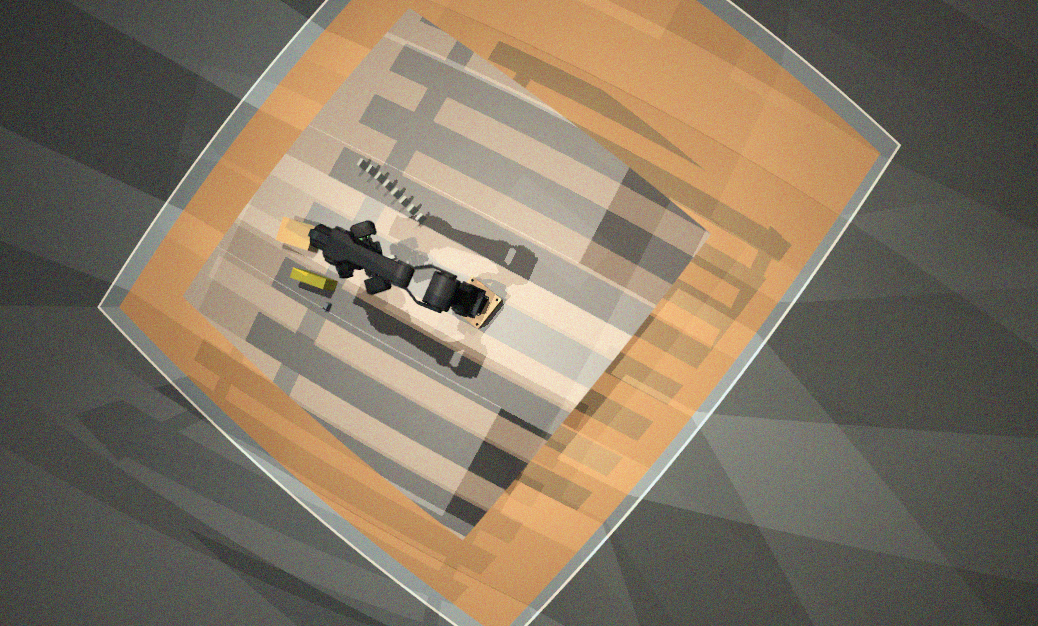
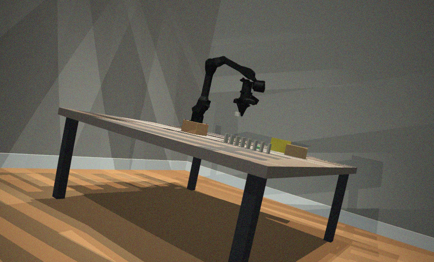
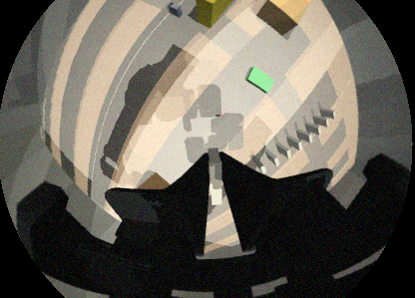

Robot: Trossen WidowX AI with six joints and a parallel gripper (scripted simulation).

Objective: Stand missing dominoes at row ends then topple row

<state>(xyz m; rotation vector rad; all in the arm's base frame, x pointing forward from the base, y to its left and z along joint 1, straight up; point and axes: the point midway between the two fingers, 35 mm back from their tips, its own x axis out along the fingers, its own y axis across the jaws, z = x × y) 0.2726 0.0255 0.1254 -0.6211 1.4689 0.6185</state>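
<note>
My gripper tip is now 150 mm short of the small dark piece, 230 mm to the right of it and 150 mm above it. From my gripper tip the other things lie so: yellow block 220 mm ahead, 160 mm to the left, 120 mm below; then brown box 350 mm ahead, 60 mm to the left, 130 mm below; then green block 150 mm ahead, 20 mm to the right, 150 mm below.
</note>
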